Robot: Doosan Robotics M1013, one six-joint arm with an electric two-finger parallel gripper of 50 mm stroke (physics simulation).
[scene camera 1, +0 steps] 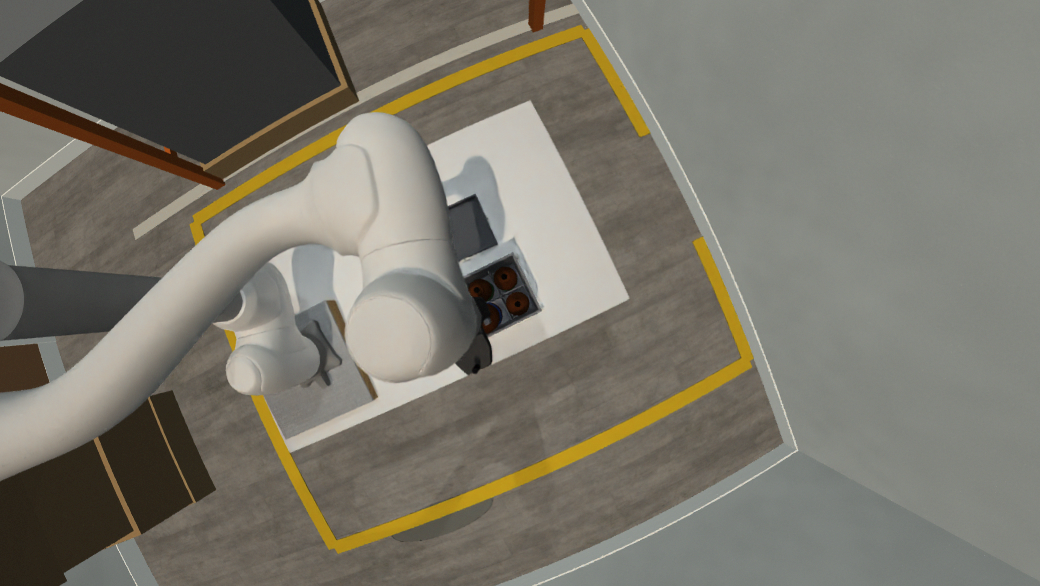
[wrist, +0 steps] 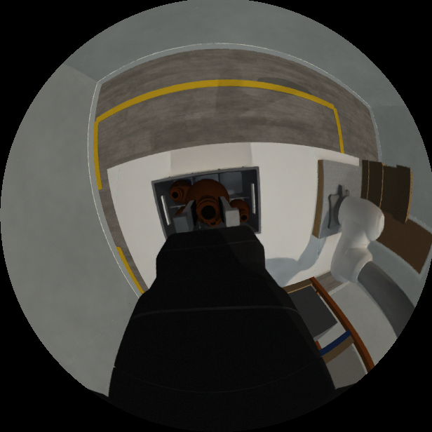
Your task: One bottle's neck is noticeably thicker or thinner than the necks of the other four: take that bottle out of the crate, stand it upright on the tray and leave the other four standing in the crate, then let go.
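Pixels of known places: arm's base at its link origin: (scene camera 1: 310, 354).
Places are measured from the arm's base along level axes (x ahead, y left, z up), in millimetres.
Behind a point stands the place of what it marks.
Note:
My gripper (wrist: 207, 206) is shut on the neck of a brown bottle (wrist: 209, 187) and holds it upright, raised over the middle of the crate's front row. In the scene view, a brown bottle (scene camera 1: 492, 319) @[x 647, y -248, z 254 mm] beside the dark gripper body seems to be this one; the fingertips are hidden there. The grey crate (scene camera 1: 529, 284) @[x 781, y -222, z -22 mm] (wrist: 256, 172) holds other brown bottles, among them one at the front corner (scene camera 1: 517, 302) @[x 716, y -249, z 111 mm] (wrist: 179, 192), two in the back row (scene camera 1: 505, 276) @[x 728, y -168, z 111 mm] (scene camera 1: 479, 289) @[x 645, y -157, z 111 mm] and one at the back right in the wrist view (wrist: 241, 210). The dark tray (scene camera 1: 473, 224) @[x 736, y 63, z -46 mm] lies behind the crate, partly under the arm.
The crate and tray are on a white table (scene camera 1: 574, 240) @[x 1001, y -180, z -51 mm] (wrist: 285, 200). A grey plate with a brown edge (scene camera 1: 320, 414) @[x -101, y -197, z -7 mm] (wrist: 345, 172) carries the arm's base at the other end. The arm (scene camera 1: 400, 203) @[x 682, y -105, z 642 mm] covers the table's middle in the scene view. The crate has upright walls and dividers.

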